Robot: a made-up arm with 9 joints. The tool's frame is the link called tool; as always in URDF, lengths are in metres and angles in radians. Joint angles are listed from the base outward.
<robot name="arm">
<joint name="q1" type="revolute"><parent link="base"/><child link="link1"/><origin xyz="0.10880 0.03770 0.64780" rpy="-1.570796 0.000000 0.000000"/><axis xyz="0 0 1"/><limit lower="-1.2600" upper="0.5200"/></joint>
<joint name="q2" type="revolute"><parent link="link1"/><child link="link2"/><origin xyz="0.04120 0.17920 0.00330" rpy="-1.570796 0.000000 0.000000"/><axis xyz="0 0 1"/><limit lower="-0.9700" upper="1.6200"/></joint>
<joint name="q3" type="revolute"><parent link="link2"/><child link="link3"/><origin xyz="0.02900 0.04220 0.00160" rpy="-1.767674 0.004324 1.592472"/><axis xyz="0 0 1"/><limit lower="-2.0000" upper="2.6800"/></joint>
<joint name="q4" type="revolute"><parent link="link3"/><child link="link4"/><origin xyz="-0.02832 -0.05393 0.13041" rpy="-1.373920 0.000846 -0.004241"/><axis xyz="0 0 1"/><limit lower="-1.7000" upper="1.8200"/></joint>
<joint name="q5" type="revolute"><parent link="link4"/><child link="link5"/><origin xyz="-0.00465 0.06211 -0.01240" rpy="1.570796 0.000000 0.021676"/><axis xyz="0 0 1"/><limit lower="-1.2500" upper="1.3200"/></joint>
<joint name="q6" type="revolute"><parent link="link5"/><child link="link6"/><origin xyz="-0.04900 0.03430 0.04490" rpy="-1.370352 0.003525 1.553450"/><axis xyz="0 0 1"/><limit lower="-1.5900" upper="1.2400"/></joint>
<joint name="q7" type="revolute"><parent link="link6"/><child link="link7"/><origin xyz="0.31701 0.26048 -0.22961" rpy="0.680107 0.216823 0.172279"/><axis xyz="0 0 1"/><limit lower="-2.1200" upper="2.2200"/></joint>
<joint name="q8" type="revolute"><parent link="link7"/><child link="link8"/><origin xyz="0.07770 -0.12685 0.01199" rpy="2.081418 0.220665 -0.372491"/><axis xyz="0 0 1"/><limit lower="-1.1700" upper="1.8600"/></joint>
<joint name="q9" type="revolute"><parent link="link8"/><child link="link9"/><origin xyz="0.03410 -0.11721 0.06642" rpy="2.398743 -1.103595 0.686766"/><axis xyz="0 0 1"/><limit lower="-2.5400" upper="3.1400"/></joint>
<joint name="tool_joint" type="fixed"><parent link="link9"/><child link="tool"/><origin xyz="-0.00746 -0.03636 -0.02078" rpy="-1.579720 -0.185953 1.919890"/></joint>
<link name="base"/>
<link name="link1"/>
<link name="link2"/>
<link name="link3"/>
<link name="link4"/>
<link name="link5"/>
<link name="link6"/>
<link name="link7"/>
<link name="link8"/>
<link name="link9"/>
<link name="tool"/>
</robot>
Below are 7 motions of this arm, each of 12 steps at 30 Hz.
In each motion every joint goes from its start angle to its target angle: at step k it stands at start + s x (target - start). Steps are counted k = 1, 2, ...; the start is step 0. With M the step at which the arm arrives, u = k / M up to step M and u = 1 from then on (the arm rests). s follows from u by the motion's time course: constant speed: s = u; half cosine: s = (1 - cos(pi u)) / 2; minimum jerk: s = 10 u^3 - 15 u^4 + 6 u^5.
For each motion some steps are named. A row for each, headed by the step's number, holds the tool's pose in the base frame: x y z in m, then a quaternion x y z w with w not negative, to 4 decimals.
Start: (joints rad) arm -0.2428 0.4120 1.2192 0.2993 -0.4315 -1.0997 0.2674 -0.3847 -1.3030
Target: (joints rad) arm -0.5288 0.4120 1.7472 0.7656 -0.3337 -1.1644 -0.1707 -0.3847 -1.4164
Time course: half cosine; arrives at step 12
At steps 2, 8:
2: 0.0993 0.0172 0.9653 -0.7366 0.2165 -0.4750 0.4301
8: 0.2563 0.1540 0.9089 -0.7980 0.1701 -0.3876 0.4289

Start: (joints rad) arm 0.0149 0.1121 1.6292 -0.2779 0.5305 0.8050 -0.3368 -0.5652 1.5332
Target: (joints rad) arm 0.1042 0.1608 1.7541 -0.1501 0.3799 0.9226 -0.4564 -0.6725 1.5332
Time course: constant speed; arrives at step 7
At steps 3, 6, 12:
3: 0.4341 0.1285 0.6611 -0.7264 0.3271 0.3927 0.4594
6: 0.4407 0.0976 0.6331 -0.6936 0.3536 0.4118 0.4736
12: 0.4421 0.0868 0.6235 -0.6823 0.3632 0.4172 0.4781

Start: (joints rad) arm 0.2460 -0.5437 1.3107 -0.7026 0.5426 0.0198 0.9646 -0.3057 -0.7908
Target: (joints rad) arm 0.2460 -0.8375 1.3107 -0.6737 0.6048 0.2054 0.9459 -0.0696 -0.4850
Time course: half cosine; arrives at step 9
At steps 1, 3, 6, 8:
1: 0.1645 0.4338 0.7396 0.7863 -0.2493 0.4666 0.3191
3: 0.1602 0.4385 0.7408 0.8104 -0.2241 0.4525 0.2971
6: 0.1477 0.4494 0.7444 0.8586 -0.1628 0.4158 0.2518
8: 0.1409 0.4541 0.7464 0.8768 -0.1345 0.3979 0.2341

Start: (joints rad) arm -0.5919 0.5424 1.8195 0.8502 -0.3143 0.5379 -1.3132 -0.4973 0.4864
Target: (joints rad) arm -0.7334 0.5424 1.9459 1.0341 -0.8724 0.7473 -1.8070 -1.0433 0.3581
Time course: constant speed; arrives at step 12
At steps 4, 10, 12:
4: 0.4704 -0.2064 0.3700 -0.5146 0.2164 0.1334 0.8189
10: 0.4179 -0.2413 0.2853 -0.3430 0.2228 0.0873 0.9083
12: 0.4016 -0.2435 0.2577 -0.2875 0.2169 0.0718 0.9301

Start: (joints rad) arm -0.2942 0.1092 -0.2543 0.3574 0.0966 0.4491 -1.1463 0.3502 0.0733
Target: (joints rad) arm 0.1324 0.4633 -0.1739 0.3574 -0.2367 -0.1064 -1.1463 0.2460 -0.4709
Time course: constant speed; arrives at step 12
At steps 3, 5, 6, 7, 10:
3: 0.3975 -0.1843 0.6252 -0.1089 -0.0121 -0.3684 0.9232
5: 0.3718 -0.2107 0.6095 -0.0623 0.0442 -0.3917 0.9169
6: 0.3571 -0.2239 0.6021 -0.0393 0.0711 -0.4034 0.9114
7: 0.3413 -0.2369 0.5951 -0.0166 0.0970 -0.4150 0.9045
10: 0.2865 -0.2742 0.5772 0.0500 0.1678 -0.4496 0.8759

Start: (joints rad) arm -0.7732 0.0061 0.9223 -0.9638 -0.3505 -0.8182 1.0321 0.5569 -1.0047
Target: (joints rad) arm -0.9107 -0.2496 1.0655 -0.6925 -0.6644 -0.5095 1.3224 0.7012 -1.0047
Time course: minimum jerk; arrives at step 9
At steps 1, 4, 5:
1: -0.4339 0.1110 0.5869 -0.0884 0.0244 -0.9901 0.1064
4: -0.4246 0.0086 0.6608 -0.1550 -0.0121 -0.9766 0.1489
5: -0.4078 -0.0333 0.7105 -0.1959 -0.0380 -0.9661 0.1637

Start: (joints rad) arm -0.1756 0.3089 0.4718 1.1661 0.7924 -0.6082 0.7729 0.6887 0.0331
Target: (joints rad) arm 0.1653 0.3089 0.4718 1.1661 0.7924 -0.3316 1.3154 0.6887 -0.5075
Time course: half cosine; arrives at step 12
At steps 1, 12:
1: -0.0720 0.4737 0.9087 -0.7548 -0.6436 0.0398 0.1204
12: 0.0420 0.6443 0.7607 0.8505 0.5254 0.0062 0.0235

